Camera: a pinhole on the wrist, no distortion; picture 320 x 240 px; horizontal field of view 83.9 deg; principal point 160.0 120.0 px. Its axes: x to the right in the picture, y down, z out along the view. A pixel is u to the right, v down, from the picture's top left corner.
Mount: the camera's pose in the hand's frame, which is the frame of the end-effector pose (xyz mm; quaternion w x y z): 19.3 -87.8 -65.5 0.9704 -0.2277 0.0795 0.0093
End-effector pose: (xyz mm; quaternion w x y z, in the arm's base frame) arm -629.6 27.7 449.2 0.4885 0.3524 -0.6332 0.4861
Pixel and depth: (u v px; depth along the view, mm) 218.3 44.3 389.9
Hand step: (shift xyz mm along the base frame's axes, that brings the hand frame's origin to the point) -89.4 -330.8 205.8
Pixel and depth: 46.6 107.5 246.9
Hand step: -32.5 -178.1 -105.9
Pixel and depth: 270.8 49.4 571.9
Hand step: -221.6 -462.8 438.3
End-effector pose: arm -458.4 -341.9 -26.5 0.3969 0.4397 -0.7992 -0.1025
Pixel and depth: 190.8 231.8 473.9
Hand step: -438.7 69.1 144.3
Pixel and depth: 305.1 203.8 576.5
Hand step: -596.7 -243.0 342.5
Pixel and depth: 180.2 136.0 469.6
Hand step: -373.1 -76.4 -57.2
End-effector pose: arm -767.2 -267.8 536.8 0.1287 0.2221 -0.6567 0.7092
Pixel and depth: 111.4 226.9 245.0
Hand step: -43.3 -109.8 -139.5
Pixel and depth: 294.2 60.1 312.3
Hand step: -209.5 -245.1 197.6
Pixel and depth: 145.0 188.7 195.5
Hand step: -45.0 -85.8 -41.7
